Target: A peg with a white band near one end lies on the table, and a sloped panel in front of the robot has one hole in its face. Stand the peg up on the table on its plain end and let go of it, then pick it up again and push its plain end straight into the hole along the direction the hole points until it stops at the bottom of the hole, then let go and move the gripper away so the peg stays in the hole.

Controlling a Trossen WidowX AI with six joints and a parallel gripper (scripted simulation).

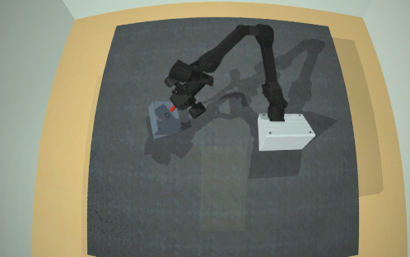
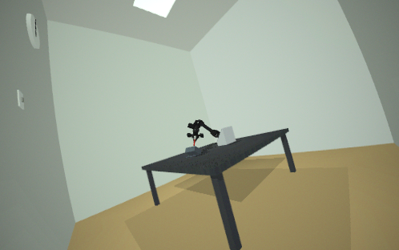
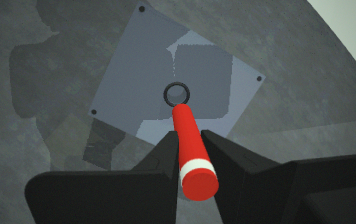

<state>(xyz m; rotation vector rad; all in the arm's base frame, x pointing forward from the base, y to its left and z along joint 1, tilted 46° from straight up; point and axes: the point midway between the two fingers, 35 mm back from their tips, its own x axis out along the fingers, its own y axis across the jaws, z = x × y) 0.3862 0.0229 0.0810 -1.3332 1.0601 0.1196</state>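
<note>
My gripper tip is 90 mm above the grey sloped panel, 60 mm short of it and 20 mm to the right of it. Also, from my gripper tip: peg 10 mm behind, 10 mm above.
</note>
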